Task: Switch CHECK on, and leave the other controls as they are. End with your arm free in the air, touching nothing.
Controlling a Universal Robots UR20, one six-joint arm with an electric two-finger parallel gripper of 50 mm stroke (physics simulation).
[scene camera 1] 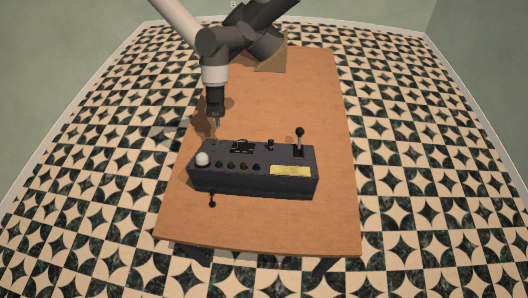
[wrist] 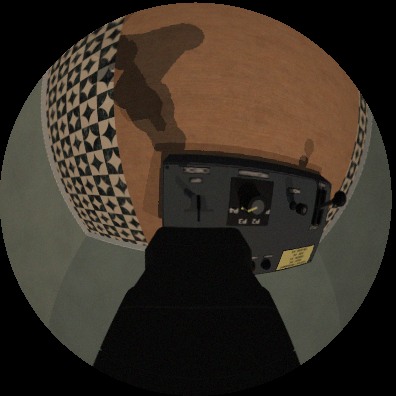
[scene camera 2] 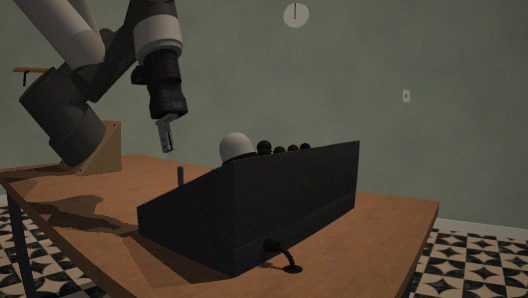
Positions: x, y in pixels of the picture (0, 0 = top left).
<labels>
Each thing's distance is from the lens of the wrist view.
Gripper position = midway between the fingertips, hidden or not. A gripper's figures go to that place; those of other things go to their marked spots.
my gripper [wrist: 197, 202]: 16 cm
dark control box [wrist: 281, 238]: 36 cm
</labels>
